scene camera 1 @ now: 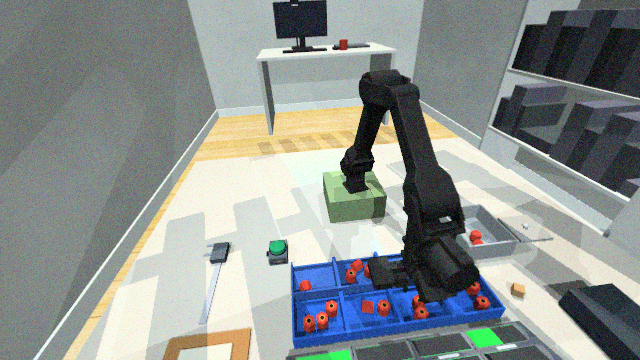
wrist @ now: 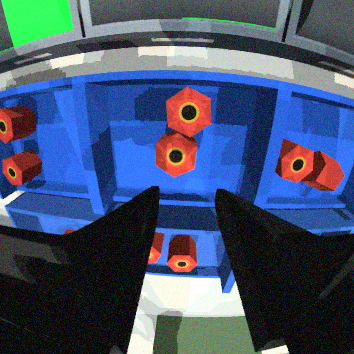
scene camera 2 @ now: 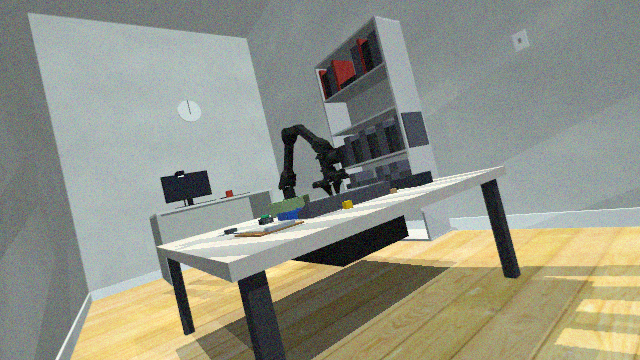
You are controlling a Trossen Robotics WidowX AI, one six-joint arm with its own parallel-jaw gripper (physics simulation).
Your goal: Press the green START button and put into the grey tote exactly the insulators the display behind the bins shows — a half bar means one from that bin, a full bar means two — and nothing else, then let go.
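Seen in the pictures: gripper, fingertip midpoint: (scene camera 1: 412, 290) (wrist: 187, 194); arm's base, origin of the base link: (scene camera 1: 355, 186) (scene camera 2: 290, 198).
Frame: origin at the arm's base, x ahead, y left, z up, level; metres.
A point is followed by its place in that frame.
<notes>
My gripper (wrist: 187, 194) @(x 0.348, y -0.023, z -0.045 m) (scene camera 2: 334, 192) @(x 0.348, y -0.023, z -0.045 m) is partly open and empty, above the blue bins (scene camera 1: 320, 340) (wrist: 150, 76). In the wrist view, two touching red insulators (wrist: 188, 112) @(x 0.391, y -0.030, z -0.054 m) (wrist: 175, 156) @(x 0.368, y -0.019, z -0.054 m) stand in the display-side compartment ahead of the fingertips. Another insulator (wrist: 182, 252) @(x 0.285, y -0.010, z -0.057 m) lies in the nearer row between the fingers, seen from above; one beside it is partly covered by the left finger. The grey tote (scene camera 1: 500, 248) @(x 0.322, y 0.254, z -0.050 m) holds red insulators (scene camera 1: 476, 236) @(x 0.266, y 0.237, z -0.055 m), partly hidden by the arm. The green START button (scene camera 1: 277, 247) @(x 0.126, y -0.280, z -0.043 m) is left of the bins. The display (scene camera 1: 435, 344) (wrist: 180, 25) shows green areas; part is cut off.
The arm's green base block (scene camera 1: 355, 207) @(x 0.063, y -0.027, z -0.031 m) is behind the bins. A caliper (scene camera 1: 220, 252) @(x 0.068, y -0.429, z -0.065 m) and a wooden frame (scene camera 1: 207, 337) @(x 0.282, y -0.458, z -0.078 m) lie at the left. A small tan block (scene camera 1: 518, 290) @(x 0.418, y 0.203, z -0.064 m) and a dark box (scene camera 1: 607, 315) @(x 0.524, y 0.278, z -0.032 m) are at the right. A yellow block (scene camera 2: 347, 204) @(x 0.565, y -0.222, z -0.068 m) is near the table edge.
</notes>
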